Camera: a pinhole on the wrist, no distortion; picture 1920 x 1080 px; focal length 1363.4 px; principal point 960.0 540.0 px. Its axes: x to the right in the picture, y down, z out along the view. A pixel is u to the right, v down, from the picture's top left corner.
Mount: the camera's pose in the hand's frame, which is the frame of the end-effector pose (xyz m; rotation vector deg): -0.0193 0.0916 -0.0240 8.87 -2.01 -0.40
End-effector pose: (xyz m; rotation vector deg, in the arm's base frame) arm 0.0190 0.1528 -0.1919 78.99 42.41 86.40
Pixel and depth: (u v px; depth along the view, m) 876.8 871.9 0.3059
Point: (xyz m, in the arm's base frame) 0.2686 0.0191 -0.0519
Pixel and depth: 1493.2 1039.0 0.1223
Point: 0.0956 0.1141 -0.0581
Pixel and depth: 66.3 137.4 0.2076
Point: 0.1704 -0.0211 -0.2269
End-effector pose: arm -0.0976 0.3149 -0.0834 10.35 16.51 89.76
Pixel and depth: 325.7 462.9 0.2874
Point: -0.0515 0.1695 0.1779
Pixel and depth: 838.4 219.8 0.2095
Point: -0.0559 0.2814 0.0893
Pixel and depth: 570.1 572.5 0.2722
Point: -0.0786 0.2252 0.1722
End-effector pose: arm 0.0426 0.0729 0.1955 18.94 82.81 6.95
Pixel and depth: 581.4 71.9 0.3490
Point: 0.3110 -0.0831 0.3215
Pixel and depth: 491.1 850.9 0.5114
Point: 0.5159 0.0632 0.4801
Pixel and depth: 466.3 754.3 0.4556
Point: 0.4526 0.0418 0.4519
